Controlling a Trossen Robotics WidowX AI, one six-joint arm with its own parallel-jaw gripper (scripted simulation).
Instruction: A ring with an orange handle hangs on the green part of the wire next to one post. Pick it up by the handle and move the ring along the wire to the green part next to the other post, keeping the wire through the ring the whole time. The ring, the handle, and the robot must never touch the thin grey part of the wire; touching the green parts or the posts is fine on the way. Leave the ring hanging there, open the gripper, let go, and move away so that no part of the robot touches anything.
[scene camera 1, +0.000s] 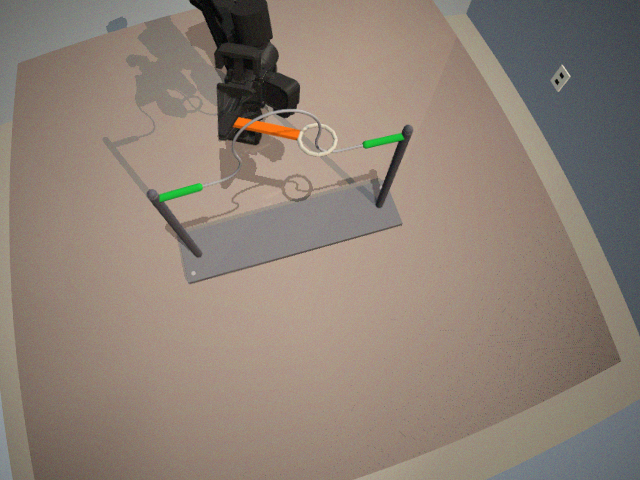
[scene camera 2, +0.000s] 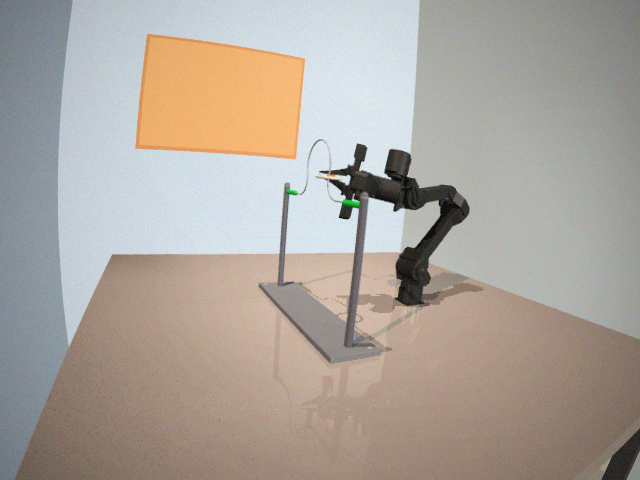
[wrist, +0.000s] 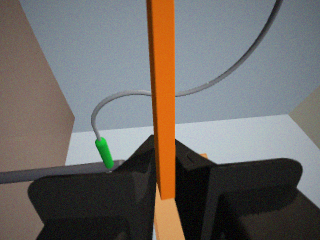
Observation:
The gripper holds a pale ring.
The gripper is seen too in scene camera 2 and in the wrist view.

